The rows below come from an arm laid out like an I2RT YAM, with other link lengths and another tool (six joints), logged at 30 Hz.
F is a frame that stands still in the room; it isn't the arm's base.
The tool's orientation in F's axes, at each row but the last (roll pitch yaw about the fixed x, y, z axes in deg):
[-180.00, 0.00, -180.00]
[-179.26, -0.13, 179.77]
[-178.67, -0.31, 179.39]
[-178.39, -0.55, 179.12]
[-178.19, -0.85, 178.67]
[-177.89, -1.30, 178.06]
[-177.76, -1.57, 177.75]
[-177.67, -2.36, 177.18]
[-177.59, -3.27, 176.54]
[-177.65, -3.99, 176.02]
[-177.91, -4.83, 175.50]
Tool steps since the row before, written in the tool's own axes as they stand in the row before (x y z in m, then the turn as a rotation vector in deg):
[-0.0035, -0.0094, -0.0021, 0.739, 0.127, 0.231]
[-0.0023, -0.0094, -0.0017, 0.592, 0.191, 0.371]
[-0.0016, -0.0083, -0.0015, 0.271, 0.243, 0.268]
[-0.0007, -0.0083, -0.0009, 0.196, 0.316, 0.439]
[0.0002, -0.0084, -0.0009, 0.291, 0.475, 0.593]
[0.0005, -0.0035, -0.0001, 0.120, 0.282, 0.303]
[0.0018, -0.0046, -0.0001, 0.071, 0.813, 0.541]
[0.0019, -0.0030, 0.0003, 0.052, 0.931, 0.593]
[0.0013, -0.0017, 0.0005, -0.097, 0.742, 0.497]
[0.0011, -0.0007, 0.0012, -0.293, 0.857, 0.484]
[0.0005, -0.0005, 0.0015, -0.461, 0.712, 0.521]
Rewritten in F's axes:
[0.0035, -0.0094, 0.0021, -0.739, 0.127, -0.231]
[0.0023, -0.0094, 0.0018, -0.592, 0.189, -0.372]
[0.0015, -0.0083, 0.0017, -0.270, 0.240, -0.272]
[0.0006, -0.0083, 0.0011, -0.196, 0.307, -0.446]
[-0.0004, -0.0084, 0.0012, -0.289, 0.463, -0.603]
[-0.0006, -0.0035, 0.0002, -0.118, 0.275, -0.310]
[-0.0020, -0.0045, 0.0003, -0.056, 0.794, -0.570]
[-0.0021, -0.0029, -0.0001, -0.033, 0.909, -0.628]
[-0.0014, -0.0016, -0.0004, 0.110, 0.715, -0.532]
[-0.0012, -0.0007, -0.0011, 0.314, 0.817, -0.538]
[-0.0007, -0.0005, -0.0014, 0.466, 0.658, -0.583]

